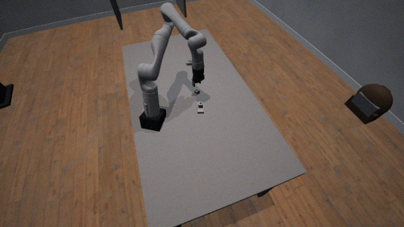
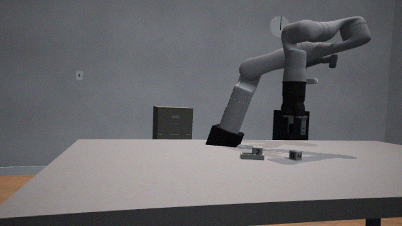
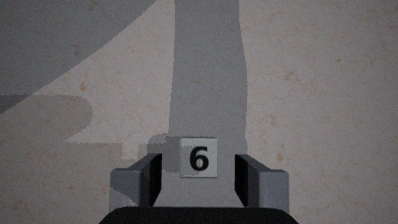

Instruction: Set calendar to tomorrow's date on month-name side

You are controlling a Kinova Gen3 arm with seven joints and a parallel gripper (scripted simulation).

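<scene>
The digit cube lies 9 cm below my hand. Also, from my hand: calendar tray 15 cm to the right, 10 cm below, 5 cm behind.
</scene>
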